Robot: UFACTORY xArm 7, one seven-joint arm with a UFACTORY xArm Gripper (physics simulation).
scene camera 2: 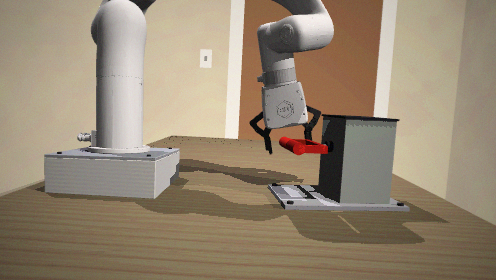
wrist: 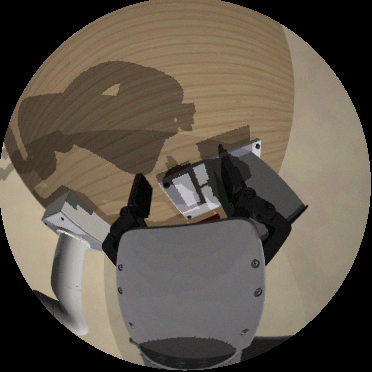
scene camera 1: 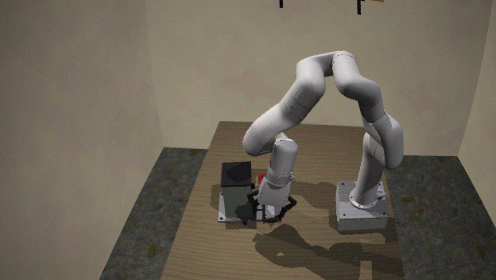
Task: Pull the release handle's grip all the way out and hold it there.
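The release handle's red grip (scene camera 2: 292,145) sticks out level from the dark face of a grey-green housing (scene camera 1: 235,202) (scene camera 2: 370,160) (wrist: 272,180). A small red part of the handle (scene camera 1: 261,179) (wrist: 210,219) shows beside the arm in scene camera 1 and at the palm's edge in the wrist view. My gripper (scene camera 1: 270,215) (scene camera 2: 289,144) (wrist: 182,173) is open and empty, pointing down at the handle. In scene camera 2 one finger is left of the grip bar and the other is between bar and housing, partly behind the handle. Whether the fingers straddle the bar is unclear.
The housing has a black top (scene camera 1: 236,172) and stands on a light base plate (scene camera 1: 221,217) (scene camera 2: 320,205) (wrist: 182,192). The arm's base block (scene camera 1: 361,224) (scene camera 2: 100,175) (wrist: 67,212) stands on the same wooden table (scene camera 1: 200,255) (scene camera 2: 150,240) (wrist: 225,60). One finger is close to the housing.
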